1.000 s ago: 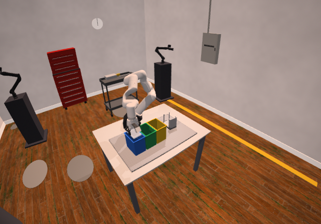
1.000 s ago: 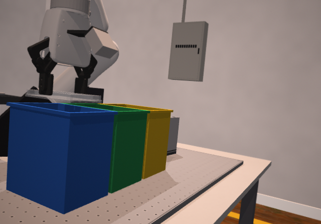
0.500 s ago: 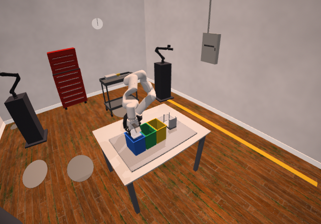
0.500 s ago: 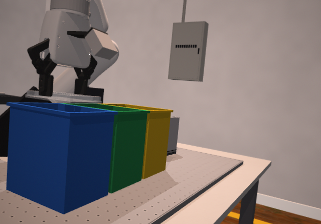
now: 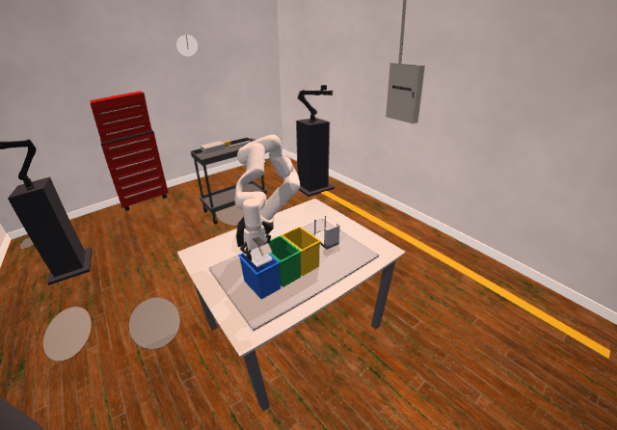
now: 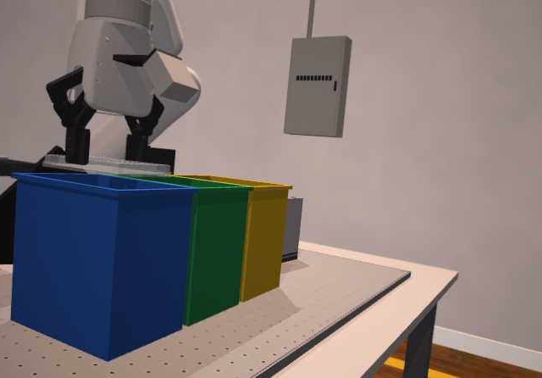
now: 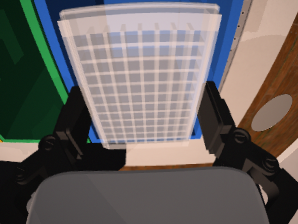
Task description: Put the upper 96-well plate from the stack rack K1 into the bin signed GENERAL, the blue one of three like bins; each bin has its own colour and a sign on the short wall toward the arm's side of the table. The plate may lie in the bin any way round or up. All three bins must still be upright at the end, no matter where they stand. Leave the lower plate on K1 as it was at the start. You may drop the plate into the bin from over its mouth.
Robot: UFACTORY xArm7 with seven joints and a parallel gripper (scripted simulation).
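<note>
Now: the 96-well plate 1 cm below my hand. Also, from my hand: yellow bin 3 cm behind, 26 cm to the left, 12 cm below; then green bin 2 cm behind, 13 cm to the left, 12 cm below; then blue bin 12 cm below.
</note>
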